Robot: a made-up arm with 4 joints.
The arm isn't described. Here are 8 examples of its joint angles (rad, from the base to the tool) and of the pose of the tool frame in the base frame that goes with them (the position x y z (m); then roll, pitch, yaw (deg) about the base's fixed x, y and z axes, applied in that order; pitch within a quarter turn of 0, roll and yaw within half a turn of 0).
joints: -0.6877 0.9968 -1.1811 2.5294
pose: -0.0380 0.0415 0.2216 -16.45 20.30 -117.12
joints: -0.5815 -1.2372 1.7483 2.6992
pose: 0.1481 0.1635 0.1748 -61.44 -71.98 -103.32
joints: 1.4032 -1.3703 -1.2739 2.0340
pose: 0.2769 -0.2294 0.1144 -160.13 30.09 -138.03
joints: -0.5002 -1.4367 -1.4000 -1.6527
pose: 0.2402 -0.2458 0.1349 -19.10 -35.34 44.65
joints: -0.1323 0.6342 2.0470 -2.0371
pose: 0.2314 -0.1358 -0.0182 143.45 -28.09 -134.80
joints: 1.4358 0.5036 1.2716 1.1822
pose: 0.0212 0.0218 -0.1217 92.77 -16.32 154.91
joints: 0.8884 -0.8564 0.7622 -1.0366
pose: 0.2490 -0.0376 -0.1029 89.46 -33.96 -12.81
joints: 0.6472 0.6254 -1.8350 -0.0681
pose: 0.1667 0.1089 0.3514 -103.65 28.57 43.82
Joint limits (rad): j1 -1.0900..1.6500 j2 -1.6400..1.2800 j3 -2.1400..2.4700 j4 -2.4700..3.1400
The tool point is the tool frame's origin. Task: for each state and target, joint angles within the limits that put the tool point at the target. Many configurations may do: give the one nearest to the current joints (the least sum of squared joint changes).
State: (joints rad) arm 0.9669 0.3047 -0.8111 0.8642
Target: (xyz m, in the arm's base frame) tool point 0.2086 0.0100 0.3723
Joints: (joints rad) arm 0.9225 0.5933 -1.6389 0.4739
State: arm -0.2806 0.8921 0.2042 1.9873
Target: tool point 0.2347 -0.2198 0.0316
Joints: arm -0.0254 1.0268 0.2742 1.5414
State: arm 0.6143 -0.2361 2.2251 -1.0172
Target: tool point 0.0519 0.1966 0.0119
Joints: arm 1.3063 -0.3036 2.0791 -0.4172
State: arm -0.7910 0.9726 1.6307 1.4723
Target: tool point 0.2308 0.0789 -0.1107
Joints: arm -0.9298 0.6427 1.7327 1.6050
